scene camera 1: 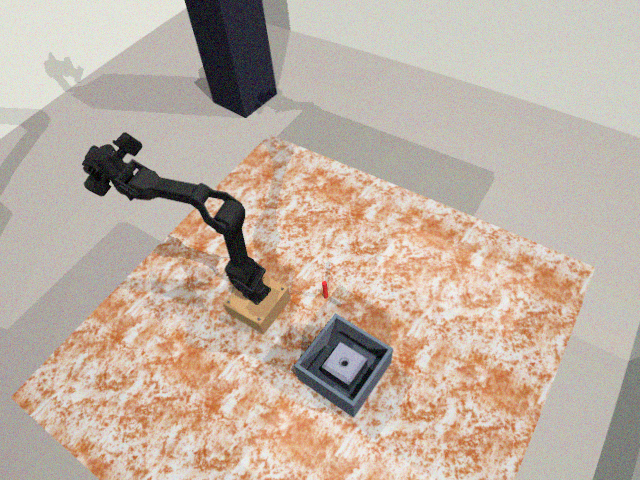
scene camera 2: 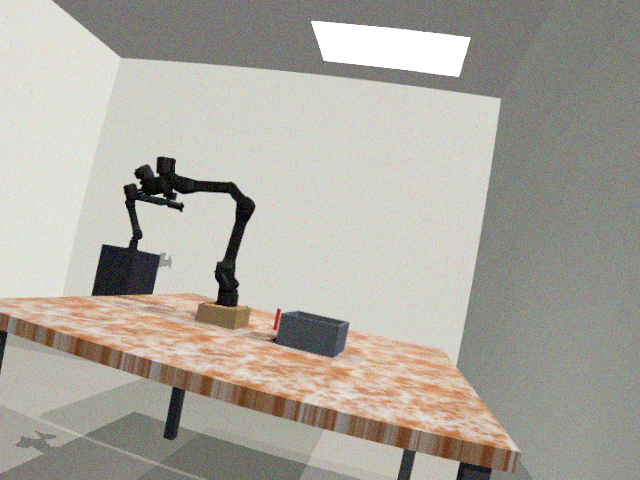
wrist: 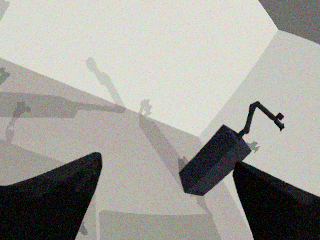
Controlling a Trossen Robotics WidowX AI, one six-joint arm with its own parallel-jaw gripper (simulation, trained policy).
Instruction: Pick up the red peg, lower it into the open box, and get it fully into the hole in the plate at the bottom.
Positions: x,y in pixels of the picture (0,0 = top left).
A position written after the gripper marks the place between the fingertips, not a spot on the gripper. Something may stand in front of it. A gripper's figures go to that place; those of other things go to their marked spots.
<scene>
The gripper (scene camera 1: pixel 105 153): 1.52 m from the lens. A light grey plate (scene camera 1: pixel 344 366) is 1.35 m from the lens.
</scene>
